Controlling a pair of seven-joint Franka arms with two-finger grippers.
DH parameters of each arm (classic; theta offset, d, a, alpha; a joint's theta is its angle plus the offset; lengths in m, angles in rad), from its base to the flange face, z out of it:
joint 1: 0 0.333 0 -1.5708
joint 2: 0 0 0 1.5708
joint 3: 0 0.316 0.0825 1.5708
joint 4: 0 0 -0.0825 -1.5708
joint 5: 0 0.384 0 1.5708
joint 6: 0 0 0.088 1.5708
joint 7: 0 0.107 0 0
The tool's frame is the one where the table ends.
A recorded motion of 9 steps. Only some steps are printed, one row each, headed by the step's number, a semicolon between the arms.
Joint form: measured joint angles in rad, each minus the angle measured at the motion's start. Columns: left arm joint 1, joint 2, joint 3, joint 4, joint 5, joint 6, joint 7; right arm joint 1, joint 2, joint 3, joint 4, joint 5, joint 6, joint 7.
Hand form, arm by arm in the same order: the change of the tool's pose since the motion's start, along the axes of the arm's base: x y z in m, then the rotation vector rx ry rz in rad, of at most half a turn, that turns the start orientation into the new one. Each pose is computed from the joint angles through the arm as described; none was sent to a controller.
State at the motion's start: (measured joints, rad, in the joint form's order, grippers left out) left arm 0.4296 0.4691 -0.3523 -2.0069 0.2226 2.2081 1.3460; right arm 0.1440 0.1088 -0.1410 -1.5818 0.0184 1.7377 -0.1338
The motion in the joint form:
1: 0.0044 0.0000 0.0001 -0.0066 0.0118 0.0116 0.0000; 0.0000 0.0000 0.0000 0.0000 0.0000 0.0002 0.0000
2: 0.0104 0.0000 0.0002 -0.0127 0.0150 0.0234 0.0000; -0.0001 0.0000 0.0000 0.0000 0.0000 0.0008 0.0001
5: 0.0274 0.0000 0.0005 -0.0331 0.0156 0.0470 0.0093; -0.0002 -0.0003 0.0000 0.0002 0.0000 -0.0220 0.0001
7: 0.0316 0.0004 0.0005 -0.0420 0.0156 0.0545 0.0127; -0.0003 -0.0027 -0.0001 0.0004 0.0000 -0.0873 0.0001
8: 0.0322 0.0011 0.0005 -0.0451 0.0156 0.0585 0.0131; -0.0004 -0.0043 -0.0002 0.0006 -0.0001 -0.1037 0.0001
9: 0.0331 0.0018 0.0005 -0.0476 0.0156 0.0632 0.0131; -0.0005 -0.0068 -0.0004 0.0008 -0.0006 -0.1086 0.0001
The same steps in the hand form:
1: -0.0012 0.0022 -0.0017 0.0062 -0.0056 -0.0054; 0.0000 0.0000 0.0000 0.0000 -0.0002 0.0000
2: -0.0023 0.0051 -0.0032 0.0068 -0.0115 -0.0027; 0.0001 -0.0001 0.0001 0.0000 -0.0008 -0.0002
5: -0.0079 0.0127 -0.0091 0.0015 -0.0150 0.0021; -0.0023 -0.0001 -0.0017 0.0000 0.0215 -0.0002
7: -0.0105 0.0141 -0.0120 -0.0010 -0.0135 0.0017; -0.0099 -0.0003 -0.0060 0.0003 0.0842 -0.0002
8: -0.0113 0.0140 -0.0132 -0.0021 -0.0138 0.0015; -0.0121 -0.0005 -0.0063 0.0004 0.0988 -0.0003
9: -0.0118 0.0142 -0.0142 -0.0029 -0.0154 0.0020; -0.0132 -0.0008 -0.0051 0.0002 0.1011 -0.0006

